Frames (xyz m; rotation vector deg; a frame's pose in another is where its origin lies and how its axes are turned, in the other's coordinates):
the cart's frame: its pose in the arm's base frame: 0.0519 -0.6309 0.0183 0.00 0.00 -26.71
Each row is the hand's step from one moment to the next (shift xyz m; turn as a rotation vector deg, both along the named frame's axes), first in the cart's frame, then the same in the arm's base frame.
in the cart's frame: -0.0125 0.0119 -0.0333 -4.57 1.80 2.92
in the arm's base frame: -0.0058 0.0162 -0.0333 -3.27 3.66 2.92
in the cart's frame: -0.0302 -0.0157 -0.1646 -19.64 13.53 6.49
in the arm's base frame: -0.0340 -0.0005 -0.1646 -11.46 20.91 6.49
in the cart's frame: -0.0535 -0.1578 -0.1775 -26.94 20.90 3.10
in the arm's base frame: -0.1187 -0.1169 -0.1775 -14.67 30.78 3.10
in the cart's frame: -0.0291 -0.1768 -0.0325 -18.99 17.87 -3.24
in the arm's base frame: -0.1055 -0.1449 -0.0325 -8.93 24.50 -3.24
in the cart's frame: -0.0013 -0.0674 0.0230 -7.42 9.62 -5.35
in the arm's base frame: -0.0315 -0.0596 0.0230 -2.30 11.93 -5.35
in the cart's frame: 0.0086 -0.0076 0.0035 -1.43 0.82 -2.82
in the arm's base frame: 0.0043 -0.0107 0.0035 -0.91 1.38 -2.82
